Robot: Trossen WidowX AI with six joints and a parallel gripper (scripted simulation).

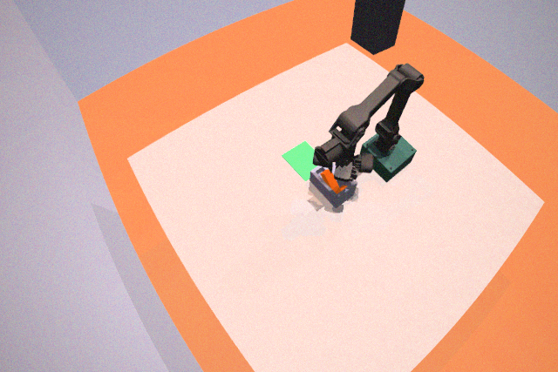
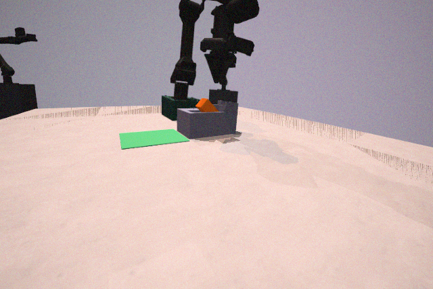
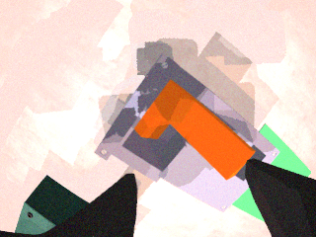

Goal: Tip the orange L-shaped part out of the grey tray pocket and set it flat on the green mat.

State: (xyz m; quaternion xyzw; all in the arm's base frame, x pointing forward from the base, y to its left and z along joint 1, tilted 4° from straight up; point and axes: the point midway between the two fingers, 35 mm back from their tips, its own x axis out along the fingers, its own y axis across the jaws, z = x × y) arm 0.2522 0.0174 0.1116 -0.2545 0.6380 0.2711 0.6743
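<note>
Now: gripper tip 10 cm above the orange L-shaped part, 1 cm to the left of it and 1 cm past it. From my gripper tip the other things lie so: green mat: 18 cm to the right, 16 cm below.
</note>
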